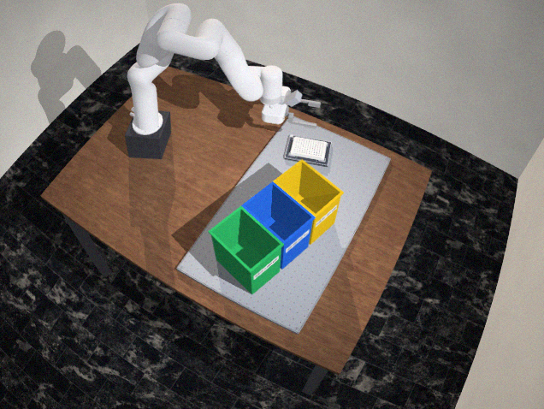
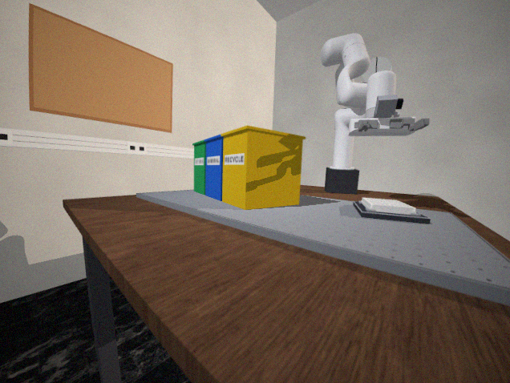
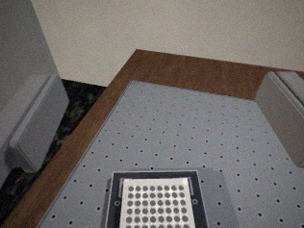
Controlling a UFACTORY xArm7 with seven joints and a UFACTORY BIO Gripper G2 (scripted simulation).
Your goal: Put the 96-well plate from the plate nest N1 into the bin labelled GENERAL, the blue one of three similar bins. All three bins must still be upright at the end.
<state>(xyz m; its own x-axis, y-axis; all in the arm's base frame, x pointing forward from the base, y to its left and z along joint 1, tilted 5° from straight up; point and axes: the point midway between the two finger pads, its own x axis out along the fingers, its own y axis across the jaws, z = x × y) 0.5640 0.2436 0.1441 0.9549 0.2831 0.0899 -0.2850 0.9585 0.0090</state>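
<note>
Right now my hand is 18 cm above the white 96-well plate. Also, from my hand: blue general bin: 8 cm ahead, 40 cm to the right, 11 cm below; then yellow recycle bin: 12 cm ahead, 28 cm to the right, 11 cm below; then dark plate nest N1: 20 cm below.
</note>
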